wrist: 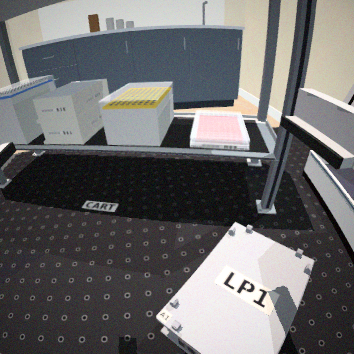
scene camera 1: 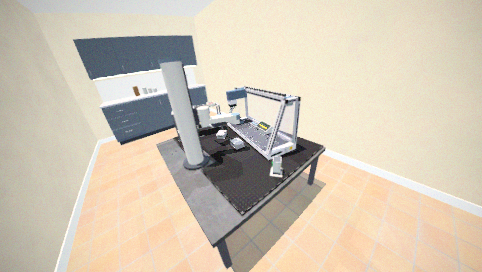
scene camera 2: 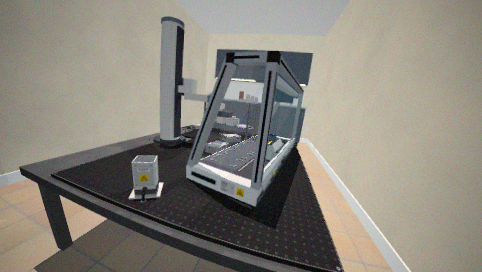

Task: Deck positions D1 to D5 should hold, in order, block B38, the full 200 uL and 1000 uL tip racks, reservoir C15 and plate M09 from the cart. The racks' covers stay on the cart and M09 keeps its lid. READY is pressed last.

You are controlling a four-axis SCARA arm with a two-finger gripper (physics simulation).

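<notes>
On the cart's (wrist: 274,182) lower shelf in the wrist view, from left, stand a blue-topped tip rack (wrist: 25,112), two stacked pale blocks (wrist: 72,112), a yellow-topped tip rack (wrist: 137,120) and a flat, pink-topped plate (wrist: 220,131). The upper block's label looks like B38 but is blurred. Pale, see-through edges show around the yellow rack's top. C15 does not show in the wrist view. The deck (scene camera 1: 250,135) (scene camera 2: 227,162) lies inside the framed machine; its far end is hard to make out. My gripper is open and empty, near the cart; its fingertips are too hidden to place.
A white stand marked LP1 (wrist: 235,300) (scene camera 1: 221,134) is on the breadboard before the cart. A second white stand (scene camera 1: 237,144) is nearby. The machine's edge (wrist: 330,185) is at the right. A grey box (scene camera 2: 145,172) (scene camera 1: 276,165) stands near a table corner. The arm's column (scene camera 1: 182,115) is opposite the machine.
</notes>
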